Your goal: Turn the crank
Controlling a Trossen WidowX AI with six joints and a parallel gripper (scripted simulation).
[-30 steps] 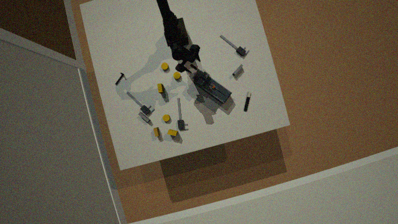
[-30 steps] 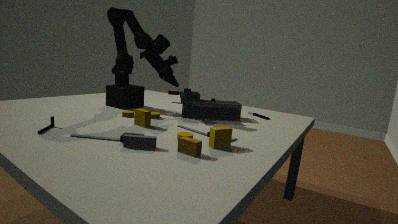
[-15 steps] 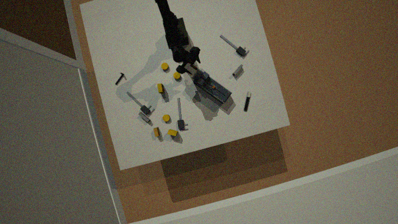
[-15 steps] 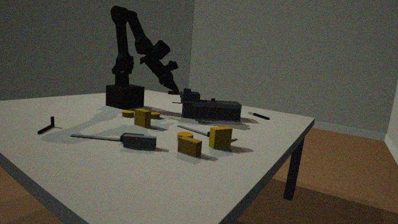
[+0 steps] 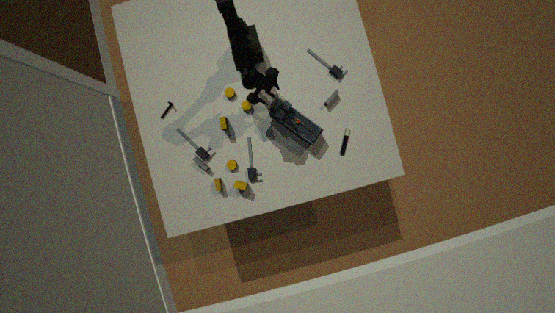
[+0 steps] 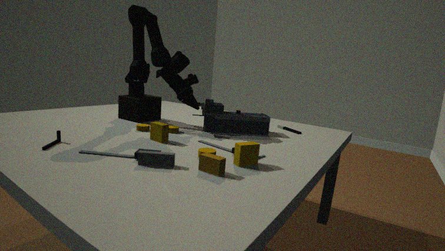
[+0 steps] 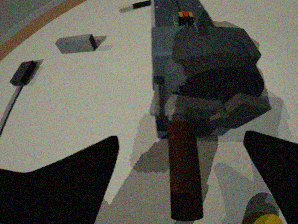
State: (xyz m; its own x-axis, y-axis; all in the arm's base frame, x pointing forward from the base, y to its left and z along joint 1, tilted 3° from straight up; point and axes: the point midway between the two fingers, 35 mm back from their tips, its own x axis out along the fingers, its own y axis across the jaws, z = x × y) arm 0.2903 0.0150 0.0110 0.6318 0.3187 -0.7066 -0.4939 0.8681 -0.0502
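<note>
Now: the brown crank handle 2 cm behind my gripper tip, 1 cm to the right of it and 1 cm above it. From my gripper tip the other things lie so: slide (16 cm ahead, 6 cm to the left); then black l-shaped key (20 cm behind, 51 cm to the right, 7 cm below); then black bar (33 cm ahead, 26 cm to the left, 8 cm below).
</note>
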